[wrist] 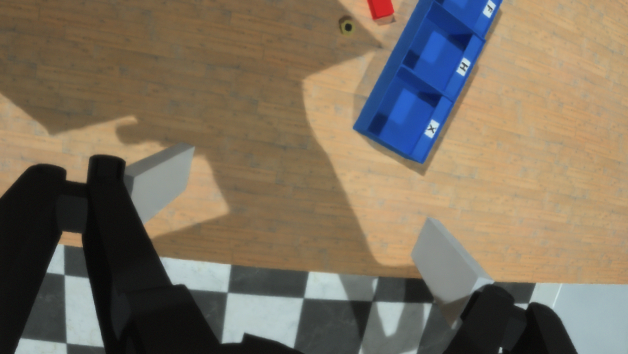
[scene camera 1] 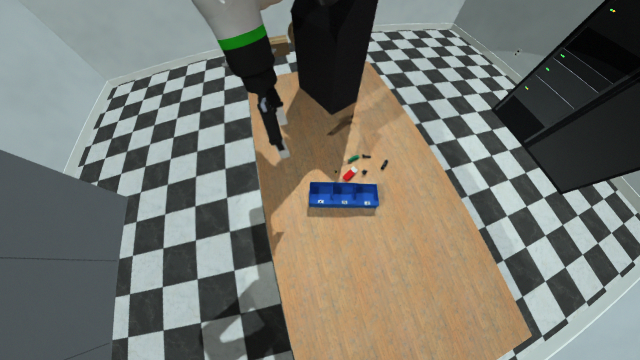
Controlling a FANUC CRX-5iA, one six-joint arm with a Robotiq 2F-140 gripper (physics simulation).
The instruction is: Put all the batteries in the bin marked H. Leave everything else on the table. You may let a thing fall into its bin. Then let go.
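Frame: origin at the arm's base, x right, y ahead, z up, level; millimetres.
Seen in the pictures: gripper, between the fingertips: (wrist: 307, 203) (scene camera 1: 284, 138).
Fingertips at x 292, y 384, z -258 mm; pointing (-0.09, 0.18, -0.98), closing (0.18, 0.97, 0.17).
Observation:
Offsets run from my fingertips to a thing's top centre. "pt": to the spot under its first point.
A black cylinder @(dx -369, dy +100, dz -195 mm) (scene camera 1: 384, 164), which looks like a battery, lies on the table at the right of the small things. A green cylinder @(dx -253, dy +31, dz -195 mm) (scene camera 1: 354, 158) lies left of it; whether it is a battery is hard to tell at this size. The bin marked H @(pt dx -159, dy +155, dz -203 mm) (scene camera 1: 344, 191) (wrist: 436, 54) is the middle compartment of a blue three-part tray and looks empty. My gripper (scene camera 1: 283, 134) (wrist: 307, 203) is open and empty, above the table's left edge, well apart from the tray and the small things. The cylinders do not show in the wrist view.
Bin X (scene camera 1: 321, 190) (wrist: 406, 111) and bin F @(pt dx -239, dy +188, dz -203 mm) (scene camera 1: 366, 192) flank bin H. A red and white block @(dx -211, dy +93, dz -197 mm) (scene camera 1: 350, 174), a brass nut @(dx -159, dy +65, dz -201 mm) (scene camera 1: 335, 171) (wrist: 347, 26), a small black bolt-like thing @(dx -313, dy +40, dz -196 mm) (scene camera 1: 366, 156) and a small dark piece @(dx -269, dy +104, dz -193 mm) (scene camera 1: 364, 172) lie behind the tray. A black column (scene camera 1: 330, 60) stands behind.

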